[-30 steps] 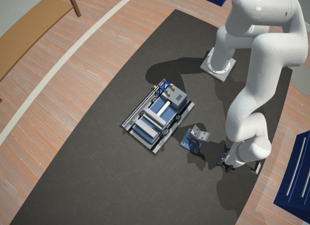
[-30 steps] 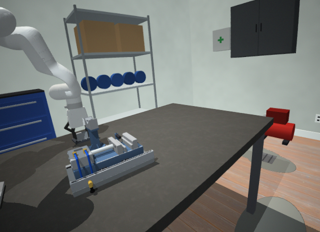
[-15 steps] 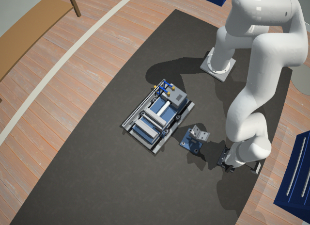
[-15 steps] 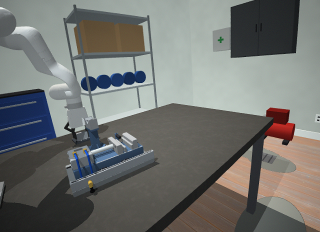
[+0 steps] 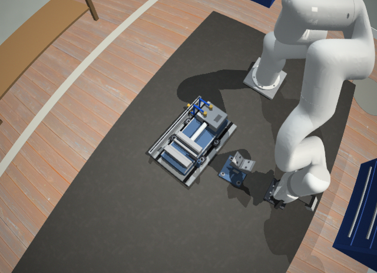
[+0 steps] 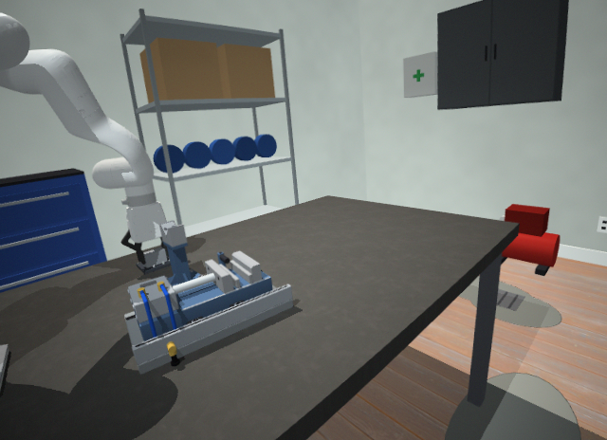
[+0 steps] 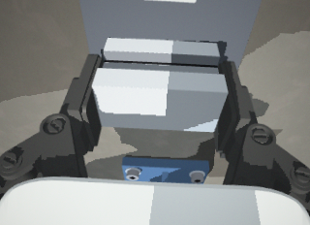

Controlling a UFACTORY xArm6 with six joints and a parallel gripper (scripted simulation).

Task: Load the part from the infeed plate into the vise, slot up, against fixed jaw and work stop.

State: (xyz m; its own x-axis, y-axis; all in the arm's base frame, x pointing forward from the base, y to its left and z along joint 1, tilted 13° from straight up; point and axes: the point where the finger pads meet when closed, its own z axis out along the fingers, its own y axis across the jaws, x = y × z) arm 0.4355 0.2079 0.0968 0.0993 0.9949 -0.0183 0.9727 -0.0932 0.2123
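The infeed plate is 10 mm to the left of my hand and 40 mm below it. Round my hand: white cylinder rod 60 mm behind, 360 mm to the right, 40 mm above; then part 10 mm to the left, 10 mm below; then work stop 30 mm ahead, 330 mm to the right, 50 mm above.
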